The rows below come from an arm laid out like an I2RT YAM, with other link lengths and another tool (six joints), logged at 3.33 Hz.
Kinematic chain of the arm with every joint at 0, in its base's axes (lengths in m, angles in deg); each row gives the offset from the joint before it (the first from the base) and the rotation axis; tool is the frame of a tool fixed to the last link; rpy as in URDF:
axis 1: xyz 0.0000 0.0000 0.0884 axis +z
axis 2: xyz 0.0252 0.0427 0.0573 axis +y
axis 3: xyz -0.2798 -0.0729 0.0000 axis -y
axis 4: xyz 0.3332 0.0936 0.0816 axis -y
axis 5: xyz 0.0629 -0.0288 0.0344 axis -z
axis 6: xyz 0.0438 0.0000 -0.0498 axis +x
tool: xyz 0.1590 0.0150 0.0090 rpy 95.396 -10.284 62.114
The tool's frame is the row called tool.
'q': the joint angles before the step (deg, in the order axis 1, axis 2, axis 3, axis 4, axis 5, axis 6). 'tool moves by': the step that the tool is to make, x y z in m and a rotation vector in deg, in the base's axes. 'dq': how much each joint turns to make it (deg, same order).
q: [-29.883 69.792 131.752 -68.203 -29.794 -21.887]
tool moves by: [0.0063 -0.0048 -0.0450 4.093 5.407 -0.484]
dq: [0.011 -5.116 -11.336 0.018 0.349 1.063]
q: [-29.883 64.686 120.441 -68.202 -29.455 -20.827]
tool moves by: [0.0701 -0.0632 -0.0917 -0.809 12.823 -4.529]
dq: [-0.002 4.577 -10.998 2.276 6.594 -5.804]
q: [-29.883 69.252 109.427 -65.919 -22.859 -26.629]
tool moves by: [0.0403 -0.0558 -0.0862 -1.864 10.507 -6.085]
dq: [0.002 3.857 -9.063 3.769 8.707 -2.991]
